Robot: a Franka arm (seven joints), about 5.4 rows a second.
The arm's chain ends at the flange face. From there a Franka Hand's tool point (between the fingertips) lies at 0.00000 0.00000 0.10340 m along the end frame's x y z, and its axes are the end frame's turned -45 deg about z.
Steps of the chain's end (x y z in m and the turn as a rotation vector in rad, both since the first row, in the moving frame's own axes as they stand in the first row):
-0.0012 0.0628 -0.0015 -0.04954 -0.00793 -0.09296
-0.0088 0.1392 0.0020 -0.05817 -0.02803 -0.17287
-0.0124 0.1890 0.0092 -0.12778 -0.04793 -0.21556
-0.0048 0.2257 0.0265 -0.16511 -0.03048 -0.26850
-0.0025 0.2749 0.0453 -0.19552 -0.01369 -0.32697
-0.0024 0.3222 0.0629 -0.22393 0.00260 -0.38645
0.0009 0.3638 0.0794 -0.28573 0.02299 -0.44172
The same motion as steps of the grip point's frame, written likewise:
-0.0493 0.0468 -0.0016 -0.02942 -0.04064 -0.09296
-0.1107 0.0949 0.0018 -0.02131 -0.06095 -0.17287
-0.1545 0.1320 0.0082 -0.05646 -0.12425 -0.21556
-0.1757 0.1678 0.0251 -0.09520 -0.13830 -0.26850
-0.2089 0.2081 0.0433 -0.12857 -0.14793 -0.32697
-0.2420 0.2452 0.0603 -0.16018 -0.15650 -0.38645
-0.2701 0.2836 0.0752 -0.21830 -0.18579 -0.44172

